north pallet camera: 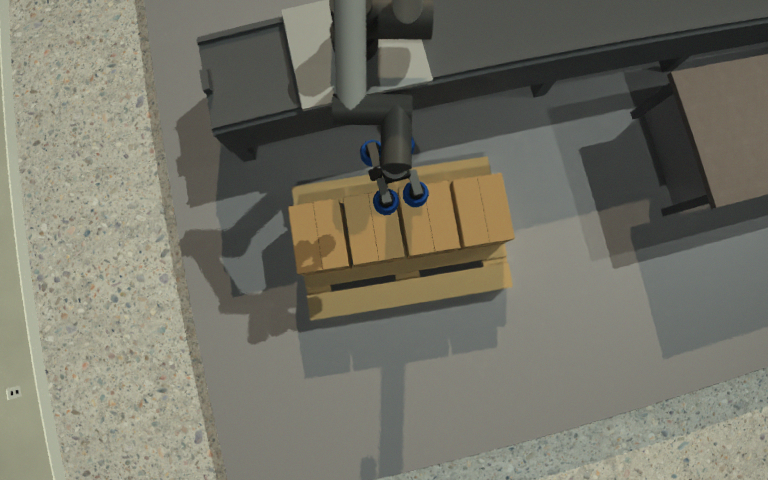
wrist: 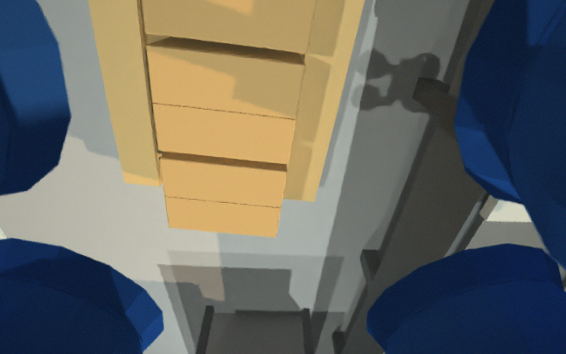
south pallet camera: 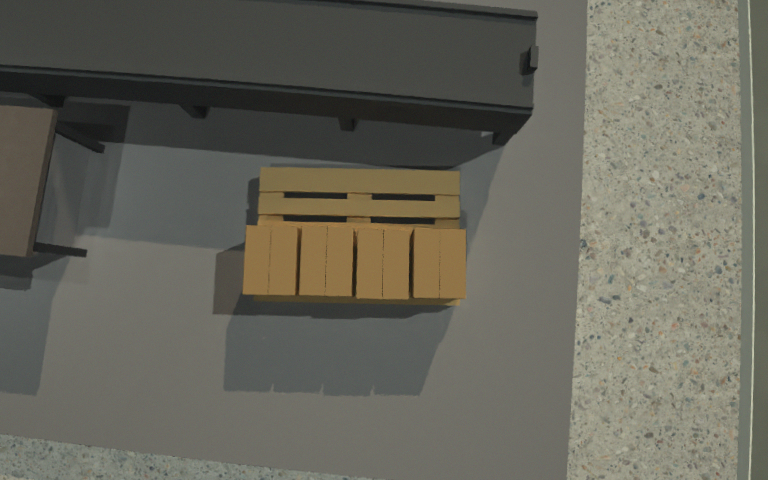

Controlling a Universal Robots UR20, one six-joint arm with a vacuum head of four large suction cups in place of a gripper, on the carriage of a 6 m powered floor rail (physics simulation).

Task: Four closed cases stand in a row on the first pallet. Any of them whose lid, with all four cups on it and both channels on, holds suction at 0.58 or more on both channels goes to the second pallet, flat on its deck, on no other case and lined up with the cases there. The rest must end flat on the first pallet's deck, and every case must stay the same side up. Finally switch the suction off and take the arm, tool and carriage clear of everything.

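Places are measured from the arm's base along level axes (x ahead, y left, z up), in metres.
Where they show: hand at its tool point: (wrist: 265, 226).
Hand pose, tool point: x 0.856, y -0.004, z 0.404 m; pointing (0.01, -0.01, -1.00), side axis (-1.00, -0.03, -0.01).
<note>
Each offset is from my tool point to the top centre of the thing. Level surfaces: height alone.
Four closed tan cases @[dx +0.081, dy -0.426, dz -0.596 m] (north pallet camera: 305, 226) @[dx +0.102, dy -0.124, dz -0.596 m] (north pallet camera: 362, 237) @[dx +0.124, dy +0.178, dz -0.596 m] (north pallet camera: 444, 226) @[dx +0.145, dy +0.480, dz -0.596 m] (north pallet camera: 470, 220) stand in a row on the north pallet (north pallet camera: 407, 291) (wrist: 115, 90). Three of these cases (wrist: 225, 215) (wrist: 225, 140) (wrist: 200, 15) show in the wrist view, flat and apart from the cups. My four-cup vacuum gripper (north pallet camera: 395, 173) (wrist: 272, 200) is open and holds no case. It hangs above the rail side of that row, near the two middle cases. Four similar cases (south pallet camera: 257, 260) (south pallet camera: 339, 260) (south pallet camera: 368, 260) (south pallet camera: 453, 260) stand in a row on the south pallet (south pallet camera: 359, 181).
The dark floor rail (north pallet camera: 538, 33) (south pallet camera: 271, 62) runs along one side of both pallets. The pale carriage (north pallet camera: 308, 56) is at its north end, beside the north pallet, with the arm (north pallet camera: 351, 56) reaching out from it. A brown-topped table @[dz -0.444 m] (north pallet camera: 730, 130) (south pallet camera: 22, 181) stands between the pallets.
</note>
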